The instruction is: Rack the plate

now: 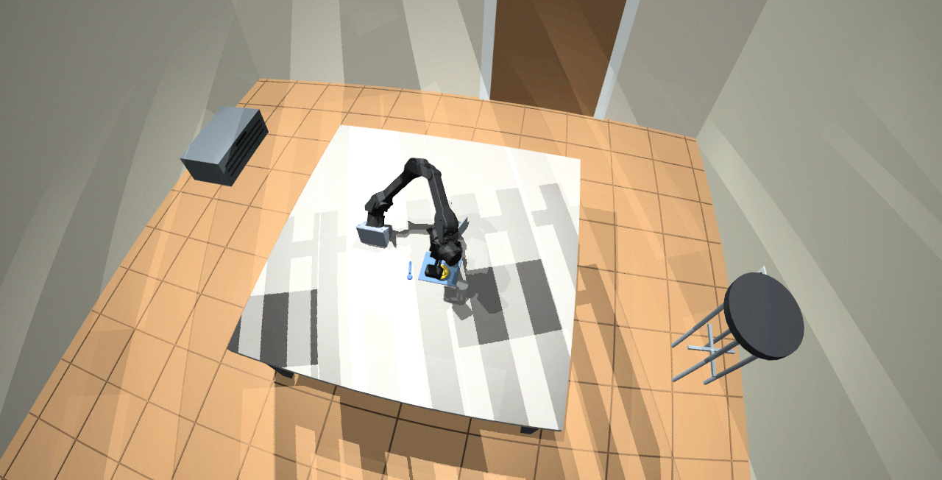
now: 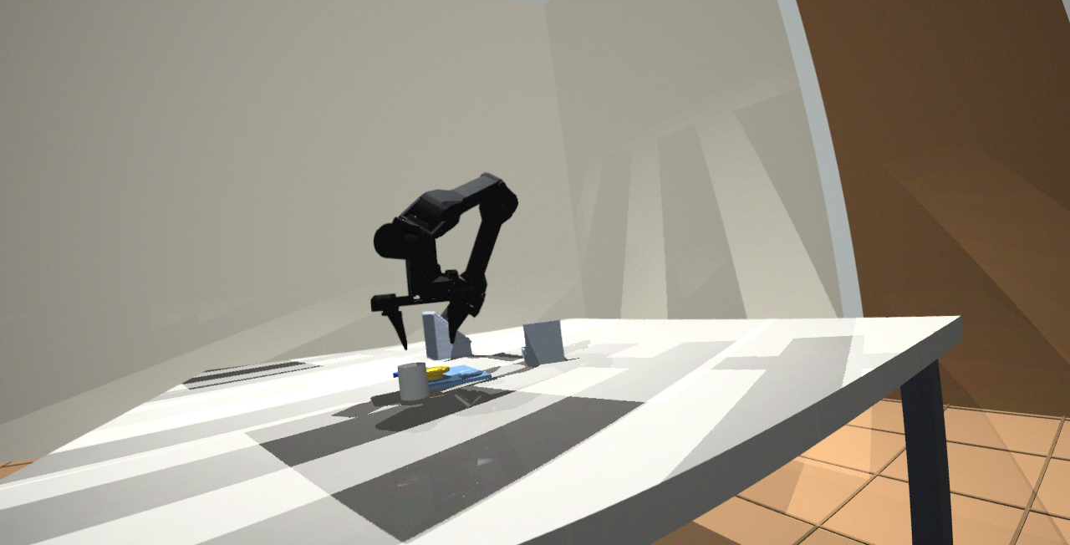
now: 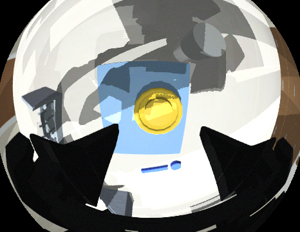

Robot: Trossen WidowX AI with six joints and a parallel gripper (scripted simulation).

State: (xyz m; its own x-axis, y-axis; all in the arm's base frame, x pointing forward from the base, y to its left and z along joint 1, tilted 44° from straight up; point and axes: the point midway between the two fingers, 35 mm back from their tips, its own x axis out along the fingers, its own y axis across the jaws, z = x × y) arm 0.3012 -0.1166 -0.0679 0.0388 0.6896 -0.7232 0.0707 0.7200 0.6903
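Now: gripper tip 50 mm above the yellow plate. Round my gripper tip: grey dish rack 230 mm to the left, 40 mm below; then light blue mat 60 mm below, 20 mm to the left, 10 mm behind.
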